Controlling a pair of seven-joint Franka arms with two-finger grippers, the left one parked.
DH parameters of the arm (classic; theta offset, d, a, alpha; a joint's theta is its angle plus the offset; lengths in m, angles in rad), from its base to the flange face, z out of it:
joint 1: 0 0.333 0 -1.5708
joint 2: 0 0 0 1.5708
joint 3: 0 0.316 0.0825 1.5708
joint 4: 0 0 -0.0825 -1.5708
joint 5: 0 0.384 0 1.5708
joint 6: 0 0 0.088 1.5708
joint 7: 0 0.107 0 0
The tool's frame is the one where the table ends.
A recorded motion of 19 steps. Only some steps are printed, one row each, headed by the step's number.
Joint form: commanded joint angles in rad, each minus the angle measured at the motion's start. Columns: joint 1, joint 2, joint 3, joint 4, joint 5, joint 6, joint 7.
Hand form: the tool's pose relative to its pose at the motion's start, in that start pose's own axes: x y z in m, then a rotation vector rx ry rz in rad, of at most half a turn. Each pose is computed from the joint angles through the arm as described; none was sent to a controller.
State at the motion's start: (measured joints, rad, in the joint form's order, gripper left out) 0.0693 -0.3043 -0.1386 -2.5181 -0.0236 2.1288 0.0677
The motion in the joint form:
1: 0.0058 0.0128 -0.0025 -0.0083 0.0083 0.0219 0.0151
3: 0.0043 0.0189 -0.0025 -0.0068 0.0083 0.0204 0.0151
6: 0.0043 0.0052 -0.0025 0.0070 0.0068 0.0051 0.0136
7: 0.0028 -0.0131 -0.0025 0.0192 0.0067 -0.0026 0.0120
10: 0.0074 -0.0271 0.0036 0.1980 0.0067 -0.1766 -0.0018
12: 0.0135 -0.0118 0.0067 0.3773 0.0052 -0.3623 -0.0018
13: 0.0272 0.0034 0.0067 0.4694 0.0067 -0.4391 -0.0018
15: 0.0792 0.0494 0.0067 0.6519 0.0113 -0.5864 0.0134
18: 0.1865 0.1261 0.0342 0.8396 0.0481 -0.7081 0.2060
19: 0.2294 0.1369 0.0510 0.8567 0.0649 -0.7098 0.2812
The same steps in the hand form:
1: 0.0012 -0.0019 0.0072 0.0060 0.0003 0.0164
3: 0.0019 -0.0012 0.0091 0.0050 -0.0057 0.0182
6: 0.0026 -0.0011 -0.0015 0.0061 0.0064 0.0156
7: 0.0030 -0.0004 -0.0140 0.0099 0.0288 0.0149
10: 0.0167 -0.0041 -0.0887 0.0087 0.0476 -0.0068
12: 0.0217 -0.0070 -0.1518 0.0015 0.0264 -0.0126
13: 0.0239 -0.0130 -0.1825 -0.0001 0.0264 -0.0240
15: 0.0254 -0.0380 -0.2354 -0.0061 0.0152 -0.0564
18: 0.0220 -0.1105 -0.2754 0.0031 -0.0004 0.0016
19: 0.0156 -0.1420 -0.2771 0.0114 -0.0010 0.0153

